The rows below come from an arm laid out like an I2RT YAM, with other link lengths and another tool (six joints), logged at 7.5 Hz.
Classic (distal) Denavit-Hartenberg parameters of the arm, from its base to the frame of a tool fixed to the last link. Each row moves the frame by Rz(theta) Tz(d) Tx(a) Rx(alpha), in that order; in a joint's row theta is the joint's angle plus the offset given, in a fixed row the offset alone. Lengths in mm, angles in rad.
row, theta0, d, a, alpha
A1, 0, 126.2, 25.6, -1.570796
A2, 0, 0, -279.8, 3.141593
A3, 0.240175, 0, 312.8, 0
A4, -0.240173, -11, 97.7, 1.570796
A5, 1.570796, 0.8, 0, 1.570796
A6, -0.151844, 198, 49.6, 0.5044
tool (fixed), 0, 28.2, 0, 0
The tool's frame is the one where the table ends.
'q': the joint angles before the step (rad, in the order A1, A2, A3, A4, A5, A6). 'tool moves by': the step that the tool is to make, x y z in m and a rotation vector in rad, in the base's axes. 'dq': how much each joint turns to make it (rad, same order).
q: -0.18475, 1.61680, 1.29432, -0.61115, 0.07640, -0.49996
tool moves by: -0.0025, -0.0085, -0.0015, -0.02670, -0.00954, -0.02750
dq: -0.00153, -0.00770, -0.02698, 0.03302, 0.03517, 0.00609
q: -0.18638, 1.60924, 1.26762, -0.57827, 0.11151, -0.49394
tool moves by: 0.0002, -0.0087, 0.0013, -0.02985, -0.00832, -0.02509
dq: -0.00075, 0.00221, -0.00871, 0.02434, 0.03687, 0.00230
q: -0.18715, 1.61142, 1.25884, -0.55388, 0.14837, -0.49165
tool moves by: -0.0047, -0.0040, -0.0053, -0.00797, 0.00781, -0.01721
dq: -0.00157, -0.00269, -0.01718, 0.00726, 0.01693, 0.00673
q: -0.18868, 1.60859, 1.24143, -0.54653, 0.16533, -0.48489
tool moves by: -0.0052, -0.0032, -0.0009, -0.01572, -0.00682, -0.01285
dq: 0.00004, -0.01845, -0.03191, 0.02285, 0.01909, 0.00149
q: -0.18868, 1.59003, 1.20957, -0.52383, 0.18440, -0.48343
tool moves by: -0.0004, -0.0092, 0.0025, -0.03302, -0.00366, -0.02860
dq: 0.00003, 0.00621, -0.00041, 0.01584, 0.04267, 0.00274
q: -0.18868, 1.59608, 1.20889, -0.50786, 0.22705, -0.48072
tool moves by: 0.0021, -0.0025, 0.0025, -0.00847, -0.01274, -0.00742
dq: -0.00009, 0.00119, -0.00241, 0.01725, 0.00922, 0.00200
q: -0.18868, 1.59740, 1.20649, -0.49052, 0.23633, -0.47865
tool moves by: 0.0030, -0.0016, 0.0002, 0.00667, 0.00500, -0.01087
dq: 0.00000, 0.01906, 0.02689, -0.01689, 0.00253, 0.01231
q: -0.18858, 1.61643, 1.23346, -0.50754, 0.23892, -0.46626
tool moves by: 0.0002, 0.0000, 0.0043, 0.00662, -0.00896, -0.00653
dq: -0.00005, -0.00410, 0.00687, -0.00588, -0.00226, 0.01048
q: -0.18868, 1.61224, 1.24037, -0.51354, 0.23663, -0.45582
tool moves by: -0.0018, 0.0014, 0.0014, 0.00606, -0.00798, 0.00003
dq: 0.00004, -0.01227, -0.01077, 0.00407, -0.00575, 0.00487
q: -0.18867, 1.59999, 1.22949, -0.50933, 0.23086, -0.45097
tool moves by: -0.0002, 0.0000, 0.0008, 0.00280, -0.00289, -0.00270
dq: -0.00011, -0.00167, 0.00026, -0.00058, -0.00088, 0.00421
